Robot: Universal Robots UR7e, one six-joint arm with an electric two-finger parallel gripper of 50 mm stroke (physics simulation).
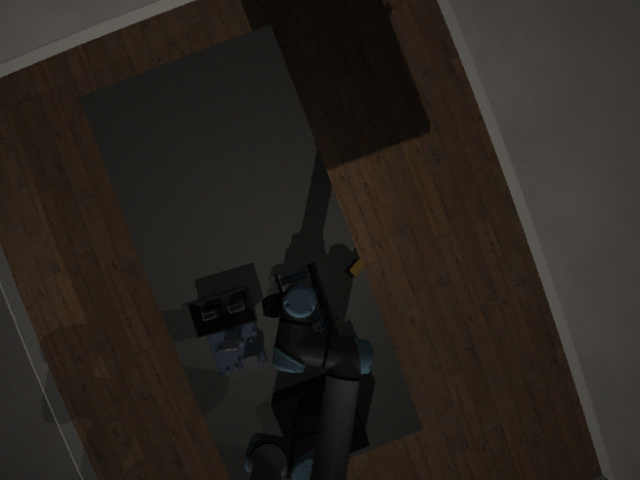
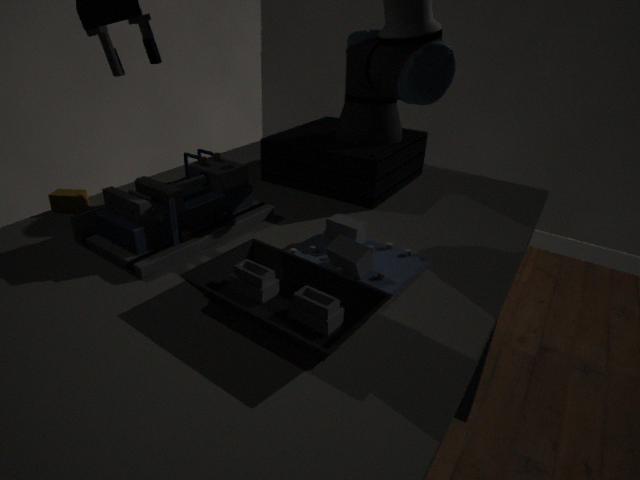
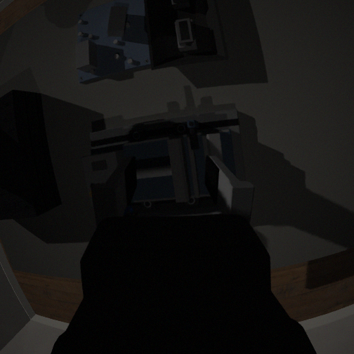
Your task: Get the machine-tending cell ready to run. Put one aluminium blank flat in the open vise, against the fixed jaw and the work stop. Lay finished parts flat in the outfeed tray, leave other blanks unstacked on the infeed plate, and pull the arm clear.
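Pixels of known places: gripper, fingertip midpoint: [image 2: 138, 69]; arm's base, link origin: [image 1: 310, 433] [image 2: 368, 136].
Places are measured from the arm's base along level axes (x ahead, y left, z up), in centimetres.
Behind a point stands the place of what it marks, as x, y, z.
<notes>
The vise [image 1: 293, 277] @(58.0, -9.6, -4.3) [image 2: 116, 225] @(58.6, -8.5, -4.6) [image 3: 150, 188] has its jaws apart; no blank shows between the movable jaw [image 2: 157, 189] [image 3: 177, 170] and the fixed jaw [image 2: 121, 201] @(56.7, -9.4, -1.5) [image 3: 214, 144], though dimness and fingers hide part. My gripper [image 2: 136, 67] @(52.5, -6.8, 17.8) [image 3: 170, 170] is open and empty, high above the vise. On the blue infeed plate [image 2: 403, 264] @(32.0, 27.1, -9.5) [image 3: 137, 51], one blank [image 2: 343, 227] @(32.8, 16.0, -6.4) [image 3: 86, 55] stands beside another blank [image 2: 351, 255] @(40.6, 22.7, -5.9) [image 3: 118, 21], which looks tilted. Two finished parts [image 2: 255, 281] @(53.8, 16.6, -6.5) [image 2: 316, 311] @(53.6, 26.5, -6.7) sit apart, pockets up, in the black outfeed tray [image 1: 222, 328] @(46.1, 22.2, -6.5) [image 2: 258, 313] @(55.9, 19.1, -9.2).
The robot's black base box [image 2: 320, 162] @(16.1, -1.6, -3.0) [image 3: 22, 150] stands behind the infeed plate and vise. A yellow block [image 1: 356, 267] @(54.9, -33.8, -6.9) [image 2: 68, 200] @(55.6, -32.2, -7.9) lies beyond the vise near the table edge. Blue bent hoses [image 2: 186, 164] @(38.2, -17.1, -1.6) rise at the vise's rear end. The tray is close to the infeed plate.
</notes>
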